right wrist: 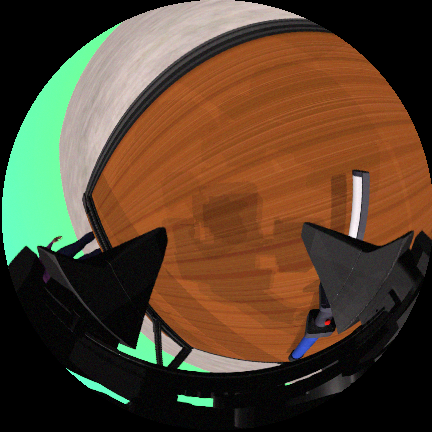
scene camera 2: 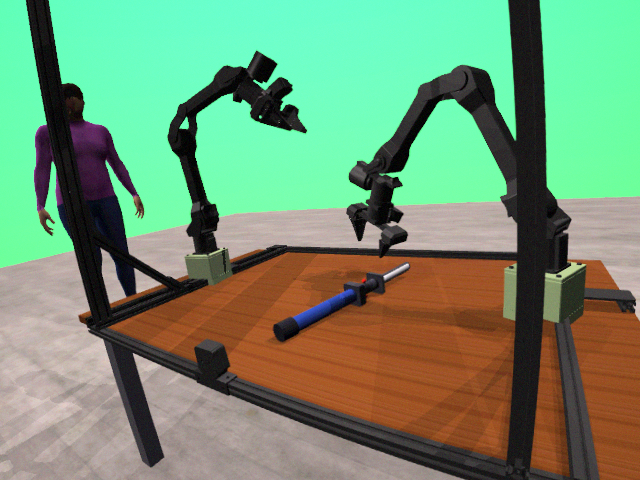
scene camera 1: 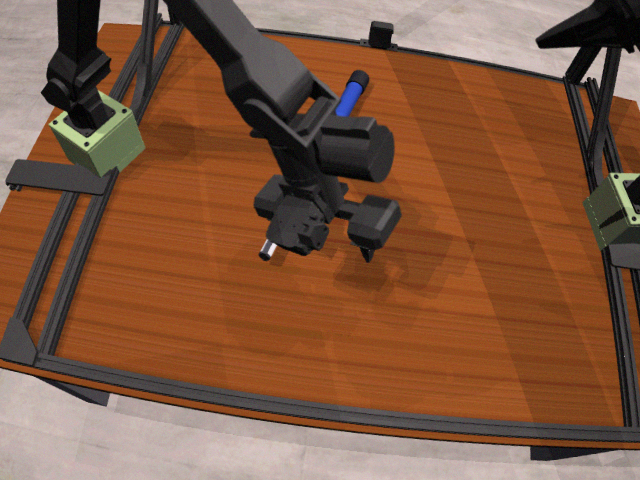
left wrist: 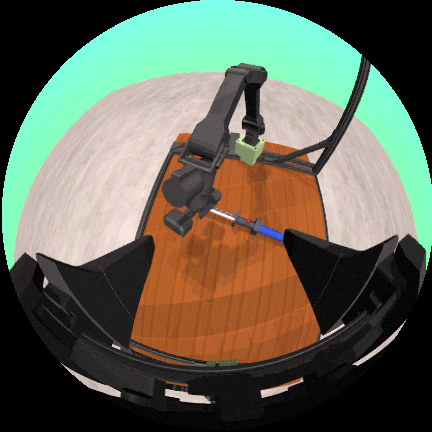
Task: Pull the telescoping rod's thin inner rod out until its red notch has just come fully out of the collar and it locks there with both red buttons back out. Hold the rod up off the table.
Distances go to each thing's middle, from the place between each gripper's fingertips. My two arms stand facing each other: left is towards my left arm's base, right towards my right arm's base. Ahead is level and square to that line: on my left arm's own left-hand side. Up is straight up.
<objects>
The telescoping rod [scene camera 2: 354, 293] is 390 mm below my left hand, 170 mm to the right of it and 110 mm behind it. Round my left hand: thin silver inner rod [right wrist: 360, 178] 390 mm below, 180 mm to the right, 100 mm behind.
The thin silver inner rod is 190 mm behind my right hand, 50 mm to the right of it and 50 mm below it. From my right hand the other things lie so: telescoping rod: 200 mm behind, 40 mm to the right, 50 mm below.
</objects>
